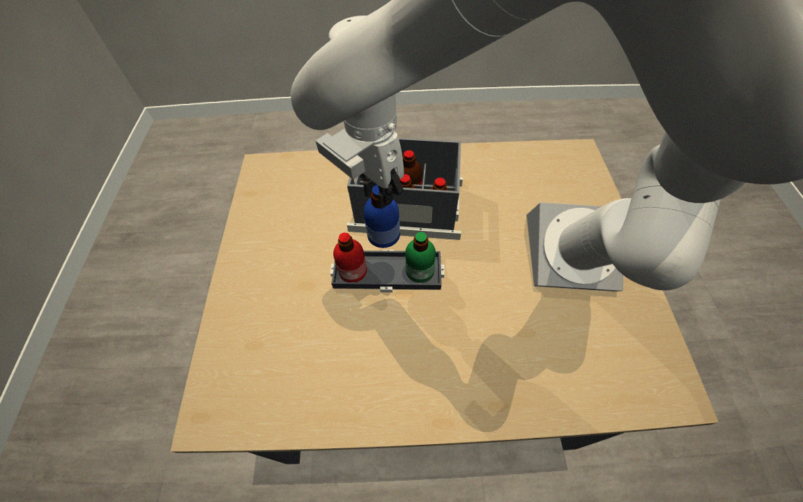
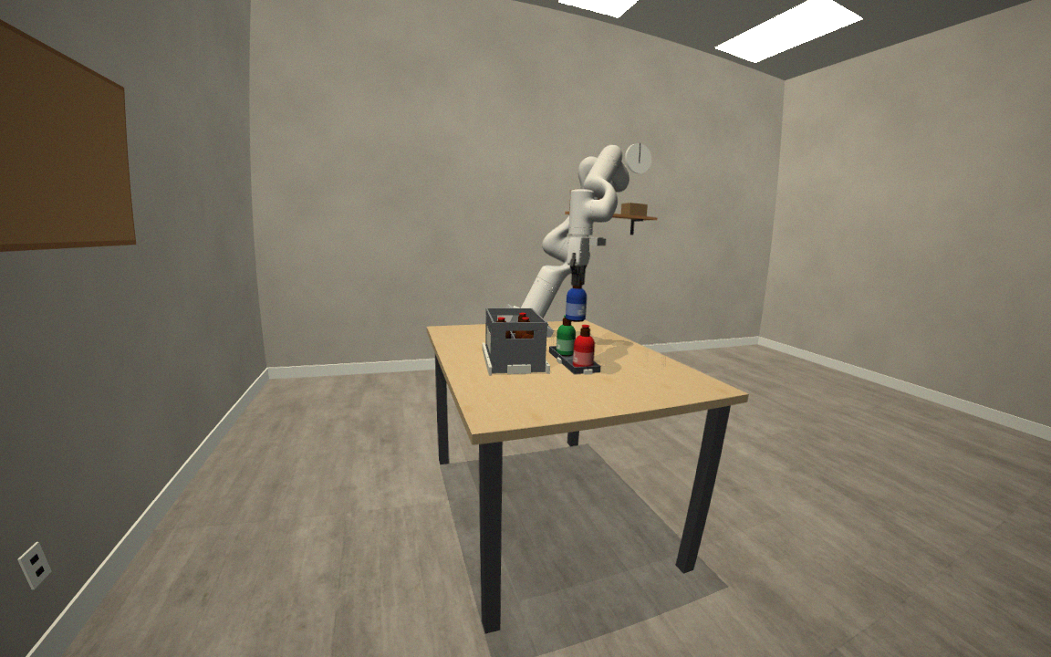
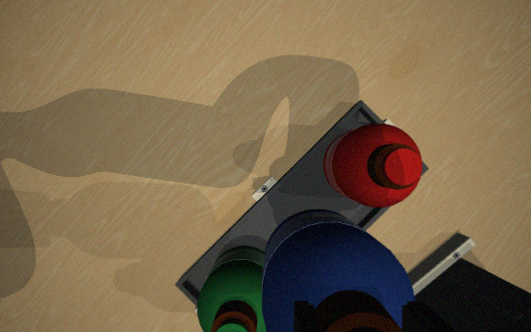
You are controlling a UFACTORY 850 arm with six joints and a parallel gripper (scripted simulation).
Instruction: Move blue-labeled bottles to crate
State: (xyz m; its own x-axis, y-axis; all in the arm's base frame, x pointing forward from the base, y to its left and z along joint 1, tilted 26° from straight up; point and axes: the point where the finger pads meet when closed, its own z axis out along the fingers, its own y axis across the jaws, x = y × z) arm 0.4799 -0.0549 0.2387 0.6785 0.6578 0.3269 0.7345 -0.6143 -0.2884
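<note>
The blue-labeled bottle lies 7 cm below my hand. From my hand the other things lie so: red bottle 9 cm ahead, 1 cm to the left, 23 cm below; green bottle 9 cm behind, 23 cm below; white-capped brown bottle 5 cm ahead, 18 cm to the right, 22 cm below.
</note>
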